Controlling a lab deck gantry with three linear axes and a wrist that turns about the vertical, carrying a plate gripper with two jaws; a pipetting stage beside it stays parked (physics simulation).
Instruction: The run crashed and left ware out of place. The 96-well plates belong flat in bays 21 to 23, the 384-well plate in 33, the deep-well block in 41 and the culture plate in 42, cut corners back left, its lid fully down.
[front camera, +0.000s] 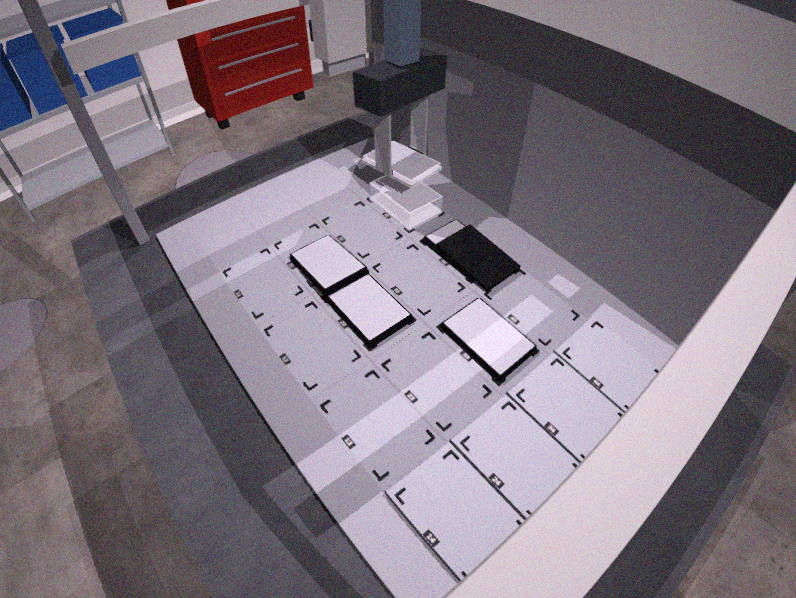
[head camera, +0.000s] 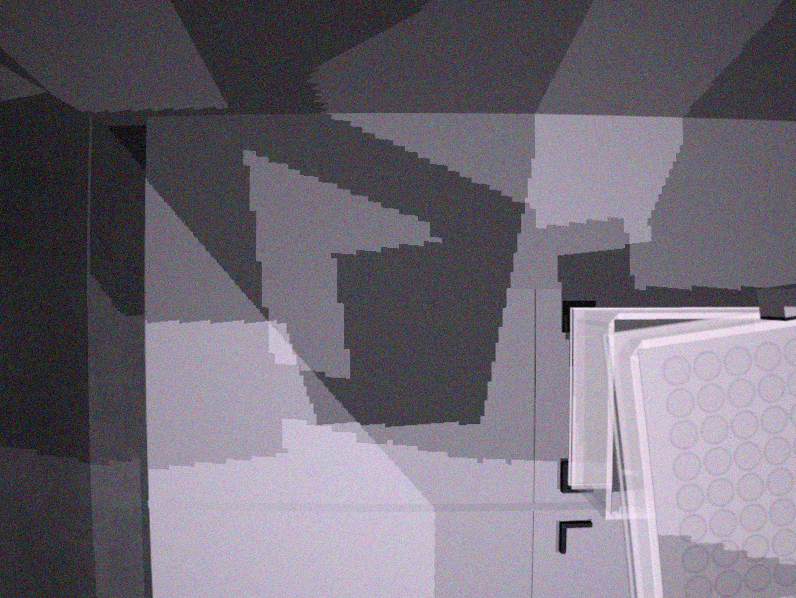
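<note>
My gripper (front camera: 401, 162) is visible. A pale deep-well block (head camera: 592, 470) (front camera: 411, 207) and a pale 96-well plate (head camera: 695, 406) (front camera: 410, 167) are visible too. A black lid (front camera: 475, 254) is visible; the lid is out of frame in the head camera view.
</note>
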